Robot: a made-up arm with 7 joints. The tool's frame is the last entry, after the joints.
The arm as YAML. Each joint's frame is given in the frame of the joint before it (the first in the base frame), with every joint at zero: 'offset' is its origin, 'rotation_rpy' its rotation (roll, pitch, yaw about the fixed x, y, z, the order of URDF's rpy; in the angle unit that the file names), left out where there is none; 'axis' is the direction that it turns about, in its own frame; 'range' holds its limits. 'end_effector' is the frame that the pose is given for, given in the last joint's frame.
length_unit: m
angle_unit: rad
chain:
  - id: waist
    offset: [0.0, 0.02, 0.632]
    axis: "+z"
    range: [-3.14, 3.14]
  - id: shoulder
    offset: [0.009, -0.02, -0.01]
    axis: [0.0, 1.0, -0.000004]
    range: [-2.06, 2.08]
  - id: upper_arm
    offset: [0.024, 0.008, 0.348]
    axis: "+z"
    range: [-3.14, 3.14]
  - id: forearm
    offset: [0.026, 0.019, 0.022]
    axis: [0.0, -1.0, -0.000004]
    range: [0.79, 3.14]
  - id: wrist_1
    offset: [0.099, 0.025, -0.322]
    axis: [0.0, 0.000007, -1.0]
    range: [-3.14, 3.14]
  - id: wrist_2
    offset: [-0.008, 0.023, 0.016]
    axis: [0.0, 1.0, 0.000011]
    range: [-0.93, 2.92]
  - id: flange
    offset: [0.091, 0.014, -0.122]
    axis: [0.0, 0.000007, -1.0]
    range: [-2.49, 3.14]
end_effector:
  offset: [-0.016, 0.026, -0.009]
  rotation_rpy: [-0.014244, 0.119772, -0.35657]
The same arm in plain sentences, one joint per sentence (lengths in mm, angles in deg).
The arm has seven revolute joints in a row. What follows holds with every joint at zero, and every direction is one of the base frame's.
Joint 1 sits 20.0 mm along +y and 632.0 mm along +z from the base frame's origin and rotates about +z, from -179.91 to 179.91 deg.
Joint 2 sits 9.0 mm along +x and 20.0 mm along -y and 10.0 mm along -z from joint 1 and rotates about +y, from -118.03 to 119.18 deg.
Joint 3 sits 24.0 mm along +x and 8.0 mm along +y and 348.0 mm along +z from joint 2 and rotates about +z, from -179.91 to 179.91 deg.
Joint 4 sits 26.0 mm along +x and 19.0 mm along +y and 22.0 mm along +z from joint 3 and rotates about -y, from 45.26 to 179.91 deg.
Joint 5 sits 99.0 mm along +x and 25.0 mm along +y and 322.0 mm along -z from joint 4 and rotates about -z, from -179.91 to 179.91 deg.
Joint 6 sits 8.0 mm along -x and 23.0 mm along +y and 16.0 mm along +z from joint 5 and rotates about +y, from -53.29 to 167.30 deg.
Joint 7 sits 91.0 mm along +x and 14.0 mm along +y and 122.0 mm along -z from joint 6 and rotates about -z, from -142.67 to 179.91 deg.
The tool frame, which is the frame that the pose is given for, sits 16.0 mm along -x and 26.0 mm along +y and 9.0 mm along -z from joint 7; its axes are the base frame's turned by roll -0.82, pitch 6.86 and yaw -20.43 deg (as in URDF: about the fixed x, then y, then z).

